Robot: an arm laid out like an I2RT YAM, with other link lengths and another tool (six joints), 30 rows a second.
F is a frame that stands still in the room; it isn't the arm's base.
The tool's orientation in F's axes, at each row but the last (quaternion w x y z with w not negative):
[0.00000 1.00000 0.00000 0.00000]
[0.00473 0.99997 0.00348 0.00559]
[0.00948 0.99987 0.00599 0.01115]
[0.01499 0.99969 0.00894 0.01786]
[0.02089 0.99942 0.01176 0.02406]
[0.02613 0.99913 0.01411 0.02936]
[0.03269 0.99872 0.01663 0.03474]
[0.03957 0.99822 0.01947 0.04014]
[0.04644 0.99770 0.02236 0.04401]
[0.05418 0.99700 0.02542 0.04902]
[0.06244 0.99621 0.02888 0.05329]
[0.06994 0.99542 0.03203 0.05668]
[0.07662 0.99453 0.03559 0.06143]
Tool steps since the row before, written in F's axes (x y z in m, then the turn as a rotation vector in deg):
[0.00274 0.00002 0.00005 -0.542 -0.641 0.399]
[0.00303 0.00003 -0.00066 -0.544 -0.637 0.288]
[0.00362 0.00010 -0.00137 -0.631 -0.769 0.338]
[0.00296 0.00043 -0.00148 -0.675 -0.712 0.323]
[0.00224 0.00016 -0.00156 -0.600 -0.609 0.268]
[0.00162 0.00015 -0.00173 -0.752 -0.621 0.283]
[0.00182 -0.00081 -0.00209 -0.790 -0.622 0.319]
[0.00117 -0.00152 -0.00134 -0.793 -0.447 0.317]
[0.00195 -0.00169 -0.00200 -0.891 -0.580 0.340]
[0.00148 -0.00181 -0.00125 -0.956 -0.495 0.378]
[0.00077 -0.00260 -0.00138 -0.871 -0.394 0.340]
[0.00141 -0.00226 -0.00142 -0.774 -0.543 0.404]
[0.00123 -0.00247 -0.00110 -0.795 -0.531 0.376]
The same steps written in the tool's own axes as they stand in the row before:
[0.00274 -0.00002 -0.00005 -0.542 0.641 -0.399]
[0.00302 -0.00002 0.00069 -0.545 0.636 -0.288]
[0.00359 -0.00008 0.00145 -0.633 0.768 -0.338]
[0.00291 -0.00042 0.00157 -0.676 0.710 -0.326]
[0.00217 -0.00018 0.00166 -0.601 0.606 -0.272]
[0.00152 -0.00020 0.00181 -0.752 0.615 -0.295]
[0.00164 0.00073 0.00226 -0.788 0.617 -0.333]
[0.00100 0.00145 0.00154 -0.784 0.442 -0.345]
[0.00169 0.00157 0.00231 -0.886 0.573 -0.365]
[0.00125 0.00173 0.00158 -0.942 0.490 -0.418]
[0.00046 0.00244 0.00176 -0.855 0.389 -0.383]
[0.00108 0.00211 0.00187 -0.763 0.551 -0.415]
[0.00089 0.00234 0.00160 -0.786 0.534 -0.392]

